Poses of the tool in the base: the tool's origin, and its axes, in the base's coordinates. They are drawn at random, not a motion.
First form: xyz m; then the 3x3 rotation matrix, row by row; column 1 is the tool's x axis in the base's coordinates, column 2 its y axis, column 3 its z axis. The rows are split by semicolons.
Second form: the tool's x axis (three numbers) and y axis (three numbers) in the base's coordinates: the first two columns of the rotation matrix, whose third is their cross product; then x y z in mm. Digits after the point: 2 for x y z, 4 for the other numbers.
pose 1, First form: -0.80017 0.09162 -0.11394; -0.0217 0.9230 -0.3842; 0.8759 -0.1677 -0.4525; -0.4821 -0.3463 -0.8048
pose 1, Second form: -0.0217 0.8759 -0.4821 0.9230 -0.1677 -0.3463 -800.17 91.62 -113.94
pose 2, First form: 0.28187 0.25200 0.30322; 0.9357 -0.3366 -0.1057; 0.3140 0.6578 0.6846; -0.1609 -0.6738 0.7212
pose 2, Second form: 0.9357 0.3140 -0.1609 -0.3366 0.6578 -0.6738 281.87 252.00 303.22
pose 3, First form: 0.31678 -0.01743 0.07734; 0.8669 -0.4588 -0.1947; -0.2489 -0.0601 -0.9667; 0.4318 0.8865 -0.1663
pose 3, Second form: 0.8669 -0.2489 0.4318 -0.4588 -0.0601 0.8865 316.78 -17.43 77.34
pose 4, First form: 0.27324 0.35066 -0.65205; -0.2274 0.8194 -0.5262; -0.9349 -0.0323 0.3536; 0.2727 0.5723 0.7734
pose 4, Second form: -0.2274 -0.9349 0.2727 0.8194 -0.0323 0.5723 273.24 350.66 -652.05
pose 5, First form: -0.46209 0.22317 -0.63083; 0.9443 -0.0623 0.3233; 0.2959 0.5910 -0.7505; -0.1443 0.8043 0.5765
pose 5, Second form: 0.9443 0.2959 -0.1443 -0.0623 0.5910 0.8043 -462.09 223.17 -630.83
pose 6, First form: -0.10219 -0.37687 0.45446; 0.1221 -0.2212 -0.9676; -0.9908 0.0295 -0.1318; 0.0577 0.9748 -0.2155
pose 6, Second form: 0.1221 -0.9908 0.0577 -0.2212 0.0295 0.9748 -102.19 -376.87 454.46
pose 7, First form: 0.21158 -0.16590 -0.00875; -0.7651 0.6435 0.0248; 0.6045 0.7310 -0.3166; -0.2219 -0.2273 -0.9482
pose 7, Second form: -0.7651 0.6045 -0.2219 0.6435 0.7310 -0.2273 211.58 -165.90 -8.75
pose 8, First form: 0.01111 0.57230 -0.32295; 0.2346 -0.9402 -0.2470; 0.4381 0.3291 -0.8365; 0.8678 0.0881 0.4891
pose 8, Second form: 0.2346 0.4381 0.8678 -0.9402 0.3291 0.0881 11.11 572.30 -322.95
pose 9, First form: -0.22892 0.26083 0.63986; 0.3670 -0.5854 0.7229; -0.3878 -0.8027 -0.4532; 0.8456 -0.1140 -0.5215
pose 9, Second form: 0.3670 -0.3878 0.8456 -0.5854 -0.8027 -0.1140 -228.92 260.83 639.86
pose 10, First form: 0.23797 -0.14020 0.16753; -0.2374 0.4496 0.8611; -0.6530 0.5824 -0.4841; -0.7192 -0.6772 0.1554
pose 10, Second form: -0.2374 -0.6530 -0.7192 0.4496 0.5824 -0.6772 237.97 -140.20 167.53
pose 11, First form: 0.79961 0.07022 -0.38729; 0.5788 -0.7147 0.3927; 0.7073 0.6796 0.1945; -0.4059 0.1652 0.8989
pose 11, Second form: 0.5788 0.7073 -0.4059 -0.7147 0.6796 0.1652 799.61 70.22 -387.29
